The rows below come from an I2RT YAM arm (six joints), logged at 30 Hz.
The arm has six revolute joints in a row. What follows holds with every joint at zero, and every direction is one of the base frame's.
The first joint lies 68 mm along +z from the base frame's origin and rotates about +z.
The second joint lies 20 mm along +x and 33.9 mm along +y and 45.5 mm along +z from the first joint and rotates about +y.
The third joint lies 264 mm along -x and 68.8 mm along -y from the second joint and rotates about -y.
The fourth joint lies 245 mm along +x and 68.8 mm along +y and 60 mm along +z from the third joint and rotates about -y.
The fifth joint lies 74 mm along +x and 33.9 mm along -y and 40.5 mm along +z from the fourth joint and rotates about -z.
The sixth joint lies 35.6 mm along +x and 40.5 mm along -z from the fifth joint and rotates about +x.
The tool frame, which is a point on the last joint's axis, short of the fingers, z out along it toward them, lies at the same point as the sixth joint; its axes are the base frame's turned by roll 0, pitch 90 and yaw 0 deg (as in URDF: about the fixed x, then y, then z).
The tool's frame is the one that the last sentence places.
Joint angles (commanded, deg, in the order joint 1, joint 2, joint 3, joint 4, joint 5, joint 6), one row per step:
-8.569 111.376 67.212 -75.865 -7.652 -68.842
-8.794 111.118 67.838 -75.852 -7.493 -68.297
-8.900 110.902 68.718 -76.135 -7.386 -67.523
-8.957 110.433 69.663 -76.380 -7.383 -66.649
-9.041 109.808 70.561 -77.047 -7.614 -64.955
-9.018 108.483 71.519 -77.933 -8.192 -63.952
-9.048 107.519 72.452 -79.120 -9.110 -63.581
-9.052 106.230 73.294 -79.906 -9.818 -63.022
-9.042 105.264 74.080 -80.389 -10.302 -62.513
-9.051 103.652 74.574 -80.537 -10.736 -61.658
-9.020 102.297 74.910 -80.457 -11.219 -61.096
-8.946 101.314 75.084 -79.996 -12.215 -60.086
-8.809 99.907 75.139 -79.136 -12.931 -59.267
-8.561 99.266 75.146 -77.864 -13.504 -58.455
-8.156 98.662 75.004 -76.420 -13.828 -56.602
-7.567 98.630 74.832 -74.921 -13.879 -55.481
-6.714 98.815 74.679 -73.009 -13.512 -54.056
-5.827 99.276 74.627 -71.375 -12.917 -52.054
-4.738 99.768 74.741 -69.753 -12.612 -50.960
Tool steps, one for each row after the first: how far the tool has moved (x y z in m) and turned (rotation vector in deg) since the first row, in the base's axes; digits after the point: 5 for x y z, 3 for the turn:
0.00213 -0.00154 0.00295 -0.525 -0.755 -0.616
0.00478 -0.00255 0.00677 -1.093 -1.387 -1.343
0.00755 -0.00327 0.01201 -1.657 -2.367 -2.168
0.00922 -0.00382 0.01829 -2.323 -2.896 -3.851
0.01008 -0.00348 0.02835 -2.416 -4.134 -4.996
0.01035 -0.00310 0.03696 -1.839 -4.847 -5.777
0.01036 -0.00269 0.04653 -1.581 -6.127 -6.600
0.01080 -0.00240 0.05420 -1.476 -7.319 -7.258
0.00977 -0.00202 0.06369 -1.597 -9.114 -8.220
0.00884 -0.00141 0.07127 -1.513 -10.790 -8.892
0.00868 -0.00040 0.07638 -1.075 -12.239 -10.116
0.00806 0.00083 0.08282 -0.823 -14.408 -10.977
0.00943 0.00223 0.08538 -0.622 -16.161 -11.658
0.01085 0.00428 0.08717 -0.913 -17.628 -13.054
0.01344 0.00697 0.08617 -1.141 -18.717 -13.516
0.01733 0.01066 0.08411 -1.776 -19.951 -13.883
0.02143 0.01447 0.08123 -2.748 -20.617 -14.713
0.02603 0.01961 0.07896 -3.103 -21.638 -14.600

